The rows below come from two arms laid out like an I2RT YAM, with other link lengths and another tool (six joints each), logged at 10 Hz.
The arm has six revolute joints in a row. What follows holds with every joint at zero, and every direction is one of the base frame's. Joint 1 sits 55.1 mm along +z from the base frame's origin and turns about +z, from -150 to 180 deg. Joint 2 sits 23.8 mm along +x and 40.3 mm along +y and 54.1 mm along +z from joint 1 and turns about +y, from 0 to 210 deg. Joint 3 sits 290.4 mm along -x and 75.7 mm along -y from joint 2 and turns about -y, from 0 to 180 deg. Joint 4 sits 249.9 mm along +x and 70.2 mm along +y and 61.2 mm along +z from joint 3 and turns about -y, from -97 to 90 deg. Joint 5 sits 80.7 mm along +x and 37 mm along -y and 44.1 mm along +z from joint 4 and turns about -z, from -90 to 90 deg. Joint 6 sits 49.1 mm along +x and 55.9 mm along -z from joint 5 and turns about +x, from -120 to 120 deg. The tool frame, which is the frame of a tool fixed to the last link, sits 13 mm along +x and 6 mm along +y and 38 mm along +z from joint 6; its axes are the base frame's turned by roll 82.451, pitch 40.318 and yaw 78.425 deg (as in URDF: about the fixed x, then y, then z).
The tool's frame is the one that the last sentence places.
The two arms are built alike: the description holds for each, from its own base.
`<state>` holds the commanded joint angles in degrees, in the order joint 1, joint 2, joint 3, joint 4, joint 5, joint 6, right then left.
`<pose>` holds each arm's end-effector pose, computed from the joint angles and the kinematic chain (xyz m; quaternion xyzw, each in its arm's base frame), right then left.
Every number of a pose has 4 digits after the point. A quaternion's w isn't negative.
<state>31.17 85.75 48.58 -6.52 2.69 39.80 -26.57 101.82 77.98 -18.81 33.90 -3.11</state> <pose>0.3171 0.1628 0.2140 0.4758 0.7817 0.2941 0.2758 0.3932 -0.2303 0.2748 0.5957 0.6026 -0.2448 0.4713</pose>
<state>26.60 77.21 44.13 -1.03 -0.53 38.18 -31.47 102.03 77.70 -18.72 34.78 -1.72</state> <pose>0.3068 0.1308 0.2451 0.4734 0.7419 0.3597 0.3100 0.3708 -0.2642 0.2723 0.6291 0.5670 -0.2679 0.4593</pose>
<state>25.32 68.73 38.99 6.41 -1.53 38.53 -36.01 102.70 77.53 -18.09 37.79 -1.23</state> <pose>0.2849 0.1132 0.2721 0.4603 0.6940 0.4302 0.3485 0.3478 -0.2959 0.2688 0.6543 0.5275 -0.3080 0.4458</pose>
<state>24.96 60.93 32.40 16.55 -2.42 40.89 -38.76 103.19 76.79 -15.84 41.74 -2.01</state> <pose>0.2589 0.0985 0.2880 0.4466 0.6354 0.5067 0.3744 0.3319 -0.3153 0.2662 0.6626 0.4951 -0.3493 0.4402</pose>
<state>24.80 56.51 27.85 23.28 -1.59 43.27 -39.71 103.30 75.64 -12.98 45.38 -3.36</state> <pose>0.2424 0.0876 0.2917 0.4467 0.5917 0.5471 0.3886 0.3248 -0.3225 0.2648 0.6598 0.4741 -0.3815 0.4408</pose>
